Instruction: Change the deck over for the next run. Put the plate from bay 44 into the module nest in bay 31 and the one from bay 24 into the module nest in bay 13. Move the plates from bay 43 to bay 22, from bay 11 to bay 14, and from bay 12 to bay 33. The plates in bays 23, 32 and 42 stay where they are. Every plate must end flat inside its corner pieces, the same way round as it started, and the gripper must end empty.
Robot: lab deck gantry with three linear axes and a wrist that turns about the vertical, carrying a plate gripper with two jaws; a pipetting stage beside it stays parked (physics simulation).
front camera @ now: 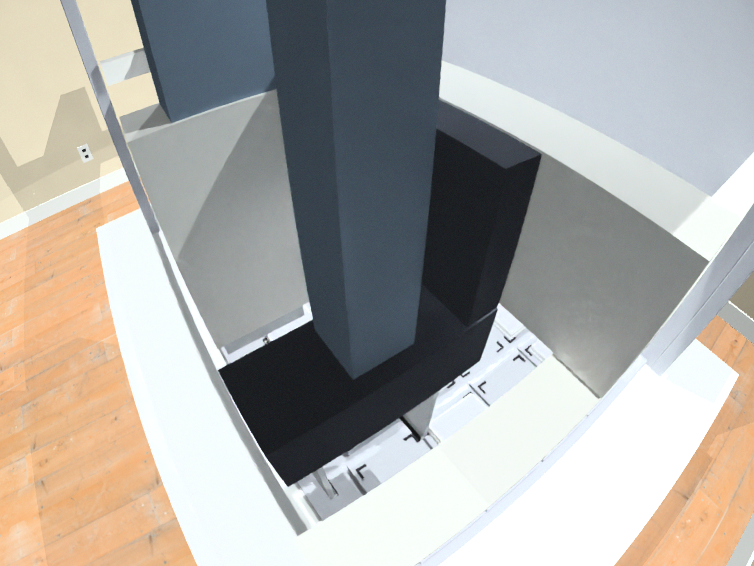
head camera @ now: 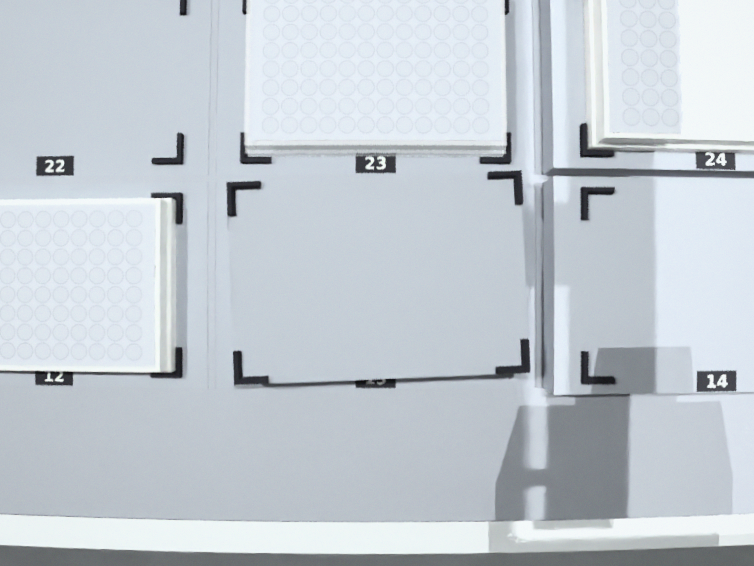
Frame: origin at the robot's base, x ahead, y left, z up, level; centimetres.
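Seen in the pictures: gripper, fingertip midpoint: [front camera: 369,454].
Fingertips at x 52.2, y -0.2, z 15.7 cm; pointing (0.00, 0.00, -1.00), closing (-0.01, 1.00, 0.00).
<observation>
A point is followed by its place in that frame.
In the head view the module nest of bay 13 [head camera: 377,282] {z 1.9, x 39.3, y 4.4 cm} holds no plate; its four black corner pieces are bare. A welled plate [head camera: 645,91] {z 2.9, x 51.3, y 13.0 cm} sits in bay 24 and another plate [head camera: 73,286] {z 1.4, x 24.8, y 4.2 cm} sits in bay 12. Bay 22 [head camera: 79,79] {z 0.0, x 24.0, y 14.9 cm} and bay 14 [head camera: 700,274] {z 1.5, x 54.8, y 4.8 cm} show no plate. In the front view my gripper [front camera: 375,465] {z 15.7, x 52.2, y -0.2 cm} hangs under its black body with its jaws wide apart; no plate shows between them. Its body hides most of the bays there. The jaws do not show in the head view. Bays 11, 31, 33, 43 and 44 are outside the head view.
The plate of bay 23 [head camera: 375,73] {z 1.4, x 39.2, y 14.3 cm} stands directly behind the bay 13 nest. The blue vertical column [front camera: 377,213] {z 45.6, x 54.2, y -0.7 cm} rises from the gripper's black body [front camera: 365,420] {z 32.3, x 55.3, y -2.2 cm}. The enclosure's pale front rail [front camera: 505,450] {z 40.0, x 62.4, y -0.6 cm} crosses the front view. Another blue column [front camera: 213,54] {z 49.3, x 41.7, y -2.2 cm} shows behind on the left.
</observation>
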